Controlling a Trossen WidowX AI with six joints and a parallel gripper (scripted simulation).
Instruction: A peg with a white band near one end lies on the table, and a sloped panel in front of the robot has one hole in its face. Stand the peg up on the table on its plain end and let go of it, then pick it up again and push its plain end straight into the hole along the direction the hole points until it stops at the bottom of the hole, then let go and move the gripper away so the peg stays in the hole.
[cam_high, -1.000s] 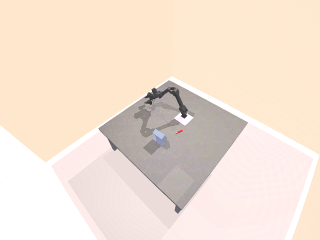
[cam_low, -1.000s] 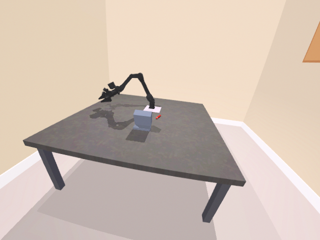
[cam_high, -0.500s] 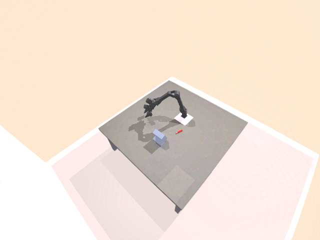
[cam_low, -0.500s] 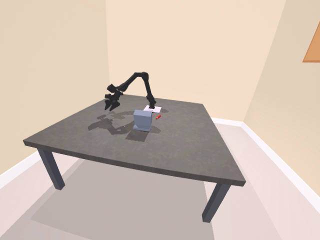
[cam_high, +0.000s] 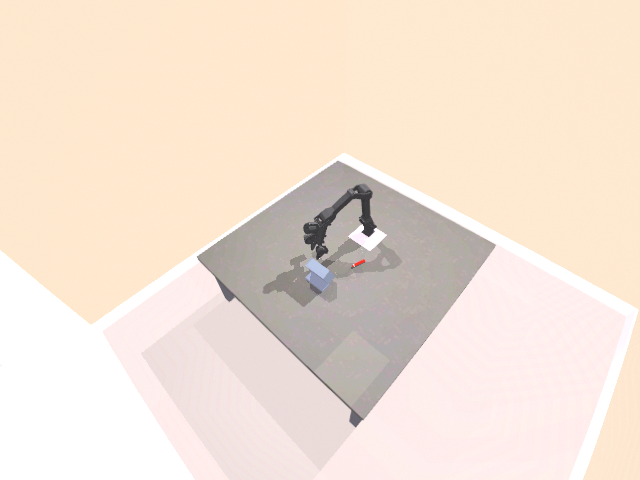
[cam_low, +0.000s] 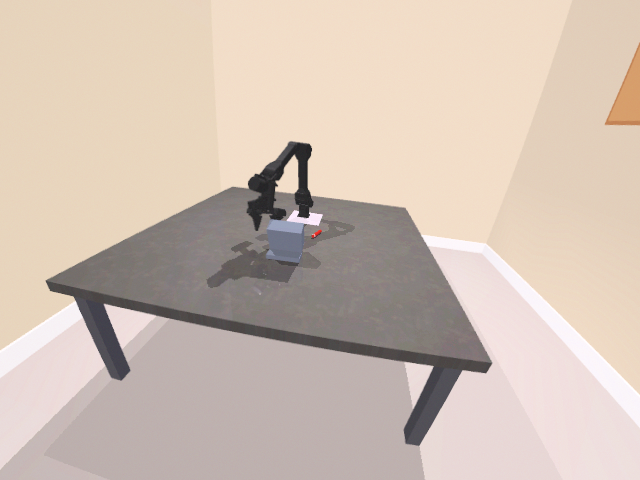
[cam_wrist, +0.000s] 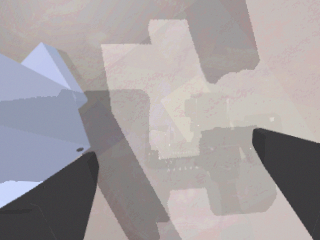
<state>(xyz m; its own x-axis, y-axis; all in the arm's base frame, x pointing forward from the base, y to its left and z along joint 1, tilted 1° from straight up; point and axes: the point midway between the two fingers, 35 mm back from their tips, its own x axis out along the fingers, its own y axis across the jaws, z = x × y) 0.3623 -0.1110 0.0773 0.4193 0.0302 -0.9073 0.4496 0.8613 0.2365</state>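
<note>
Now: the red peg 210 mm to the left of my gripper tip, 130 mm behind it and 40 mm below it. Also, from my gripper tip: sloped panel (120 mm to the left, 80 mm ahead, 30 mm above).
</note>
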